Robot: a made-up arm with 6 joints.
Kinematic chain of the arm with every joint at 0, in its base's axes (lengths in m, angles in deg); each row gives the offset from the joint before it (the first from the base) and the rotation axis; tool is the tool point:
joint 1: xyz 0 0 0.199 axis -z
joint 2: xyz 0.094 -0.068 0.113 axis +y
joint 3: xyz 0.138 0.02 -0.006 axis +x
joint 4: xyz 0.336 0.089 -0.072 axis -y
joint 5: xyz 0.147 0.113 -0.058 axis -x
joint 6: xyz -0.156 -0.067 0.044 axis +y
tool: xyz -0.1 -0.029 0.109
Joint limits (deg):
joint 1: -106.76..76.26
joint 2: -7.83..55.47
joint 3: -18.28..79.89
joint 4: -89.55..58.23
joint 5: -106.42..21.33
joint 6: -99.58..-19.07
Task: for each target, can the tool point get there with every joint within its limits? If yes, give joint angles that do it. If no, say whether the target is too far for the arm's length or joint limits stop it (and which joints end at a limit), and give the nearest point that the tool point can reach.
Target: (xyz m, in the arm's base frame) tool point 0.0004 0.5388 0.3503
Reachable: yes | joints -63.36 -1.47 70.22 24.97 -71.10 -47.85
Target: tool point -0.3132 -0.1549 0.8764
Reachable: no: joint limits stop it (at a limit: joint 1, joint 2, joint 3, joint 4, joint 5) | nearest point 0.0240 -0.3915 0.6089 | short by 0.491 m
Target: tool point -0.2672 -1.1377 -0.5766
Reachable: no: too far | nearest point 0.1094 -0.5499 -0.1251 | short by 0.831 m
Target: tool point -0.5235 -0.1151 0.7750
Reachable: no: joint limits stop it (at a limit: joint 1, joint 2, joint 5) | nearest point -0.3162 0.3152 0.5596 | short by 0.524 m
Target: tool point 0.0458 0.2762 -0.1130
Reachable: yes | joints -27.84 50.41 10.86 12.57 -85.63 -78.60
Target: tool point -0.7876 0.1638 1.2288
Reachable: no: too far | nearest point -0.3725 0.4212 0.6188 | short by 0.781 m
